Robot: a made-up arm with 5 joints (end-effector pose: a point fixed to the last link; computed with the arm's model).
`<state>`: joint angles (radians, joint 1 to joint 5).
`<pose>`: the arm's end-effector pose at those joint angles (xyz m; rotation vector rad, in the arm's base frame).
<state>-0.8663 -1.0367 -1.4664 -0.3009 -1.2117</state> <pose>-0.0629 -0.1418 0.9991 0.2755 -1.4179 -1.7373</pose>
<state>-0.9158 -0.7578 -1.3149 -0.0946 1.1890</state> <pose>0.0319 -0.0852 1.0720 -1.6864 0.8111 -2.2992</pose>
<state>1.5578 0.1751 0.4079 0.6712 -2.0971</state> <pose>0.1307 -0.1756 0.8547 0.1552 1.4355 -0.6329</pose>
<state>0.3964 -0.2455 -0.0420 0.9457 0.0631</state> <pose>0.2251 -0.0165 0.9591 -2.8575 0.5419 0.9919</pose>
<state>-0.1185 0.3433 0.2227 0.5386 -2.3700</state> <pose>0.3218 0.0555 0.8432 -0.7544 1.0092 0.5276</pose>
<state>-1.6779 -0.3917 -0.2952 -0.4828 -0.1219</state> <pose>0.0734 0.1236 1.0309 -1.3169 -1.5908 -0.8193</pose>
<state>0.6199 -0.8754 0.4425 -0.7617 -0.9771</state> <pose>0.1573 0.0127 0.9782 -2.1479 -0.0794 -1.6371</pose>
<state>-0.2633 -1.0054 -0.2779 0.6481 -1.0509</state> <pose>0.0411 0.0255 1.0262 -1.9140 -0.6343 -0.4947</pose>
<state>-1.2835 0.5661 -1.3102 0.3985 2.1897</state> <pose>0.1811 0.2429 0.9752 1.0275 0.3351 1.3319</pose>
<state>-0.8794 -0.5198 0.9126 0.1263 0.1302</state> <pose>0.1389 0.0788 0.8648 2.4650 1.2121 -0.5837</pose>
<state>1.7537 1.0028 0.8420 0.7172 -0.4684</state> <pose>0.1122 -0.1010 0.7207 -0.0148 0.7752 1.1874</pose>
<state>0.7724 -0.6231 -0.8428 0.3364 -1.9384</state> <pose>0.0962 0.0562 1.0803 -1.4534 -0.5456 -1.2955</pose>
